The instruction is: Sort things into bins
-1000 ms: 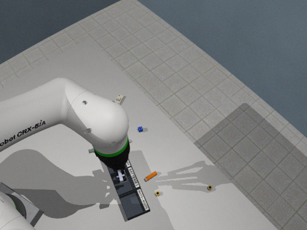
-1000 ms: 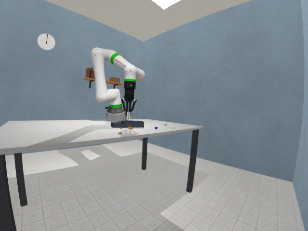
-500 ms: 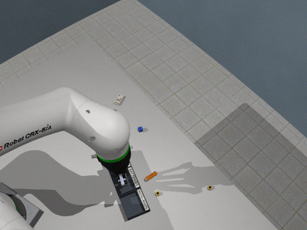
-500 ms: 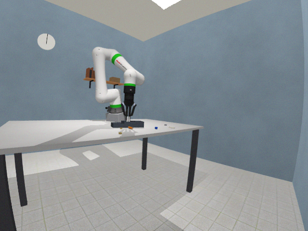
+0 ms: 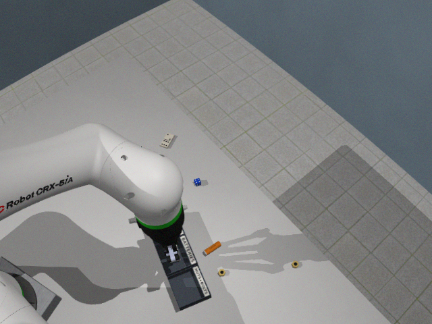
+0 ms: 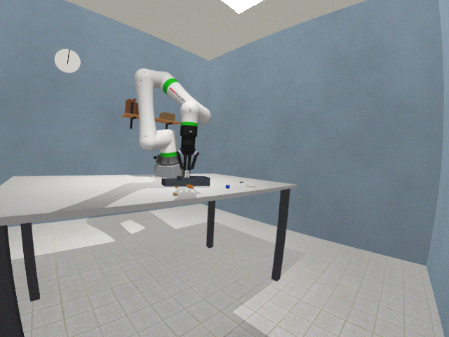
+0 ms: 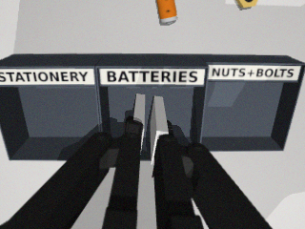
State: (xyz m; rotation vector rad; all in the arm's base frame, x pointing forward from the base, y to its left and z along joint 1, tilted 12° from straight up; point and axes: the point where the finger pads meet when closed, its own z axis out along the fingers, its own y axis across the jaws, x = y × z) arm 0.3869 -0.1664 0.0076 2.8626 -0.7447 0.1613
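Now: hand 3 cm above the dark three-part bin and 1 cm to the left of it. Also, from my hand: orange battery 9 cm ahead, 5 cm to the right, 4 cm below; then cream domino 29 cm to the left, 23 cm ahead, 4 cm below; then blue die 20 cm ahead, 12 cm to the left, 4 cm below.
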